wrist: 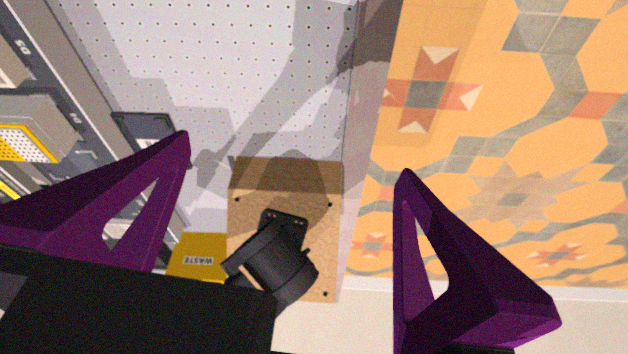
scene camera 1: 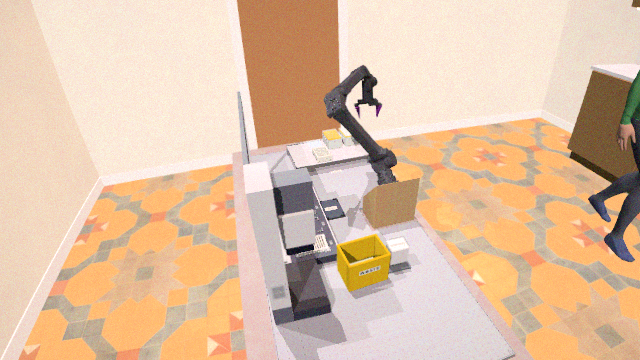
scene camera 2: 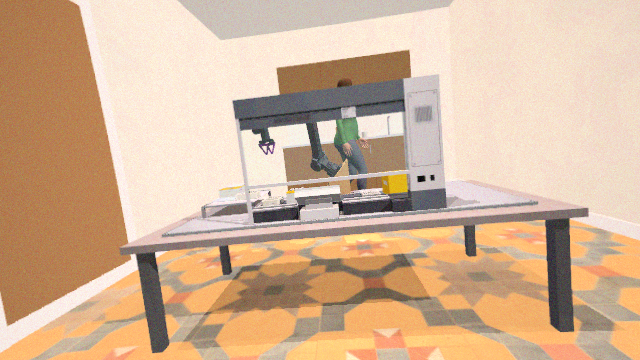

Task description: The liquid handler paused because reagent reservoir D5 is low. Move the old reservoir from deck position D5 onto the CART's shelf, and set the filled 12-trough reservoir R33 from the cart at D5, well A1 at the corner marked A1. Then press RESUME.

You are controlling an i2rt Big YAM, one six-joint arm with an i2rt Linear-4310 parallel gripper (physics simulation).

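Places are measured from the arm's base along level axes (x right, y ahead, z up), in metres.
Pixels of known places: gripper, fingertip midpoint: [wrist: 296, 159] [scene camera 1: 368, 118] [scene camera 2: 269, 154]; arm's base, link origin: [wrist: 278, 244] [scene camera 1: 388, 188].
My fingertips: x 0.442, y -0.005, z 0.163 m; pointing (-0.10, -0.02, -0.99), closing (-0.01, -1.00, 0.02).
Observation:
For each thing: its top centre in the pictures, then the offset to it from my fingertips. "spot": a spot on its surface instead.
- pale ribbed reservoir, top centre: [scene camera 1: 321, 151] [scene camera 2: 247, 193] dx +0.064, dy +0.257, dz -0.214 m
- labware, surface spot: [wrist: 11, 62] spot: dx -0.176, dy +0.386, dz -0.243 m
- Yellow-topped box, top centre: [scene camera 1: 331, 133] [scene camera 2: 230, 186] dx +0.216, dy +0.174, dz -0.175 m
- yellow-rimmed rack, top centre: [wrist: 4, 145] [scene camera 2: 295, 189] dx -0.292, dy +0.433, dz -0.191 m
- Dark flat panel, top centre: [wrist: 152, 146] [scene camera 1: 330, 207] dx -0.371, dy +0.264, dz -0.292 m
- white box, top centre: [scene camera 1: 397, 244] dx -0.760, dy +0.058, dz -0.202 m
My gripper [scene camera 1: 369, 115] [scene camera 2: 267, 149] [wrist: 296, 159] is open and empty, high above the table near the cart end. The cart [scene camera 1: 301, 156] stands at the far end of the table in scene camera 1. A pale ribbed reservoir [scene camera 1: 321, 154] lies on its shelf; its label is unreadable. The liquid handler [scene camera 1: 260, 210] [scene camera 2: 320, 107] stands along the table's edge. In the wrist view, the D5 label shows at upper left beside a beige piece of labware [wrist: 11, 62], cut off by the frame edge. I cannot make out the RESUME button.
Yellow-topped box [scene camera 1: 332, 138] on the cart; yellow-rimmed rack [wrist: 37, 135] beside D5. Dark flat panel [scene camera 1: 332, 208] [wrist: 145, 127] in front of the deck. Brown board [scene camera 1: 392, 202] [wrist: 320, 235] by the arm's base, yellow waste bin [scene camera 1: 362, 270] [scene camera 2: 395, 183] [wrist: 200, 255], white box [scene camera 1: 398, 250]. Person [scene camera 2: 347, 132] beyond the table.

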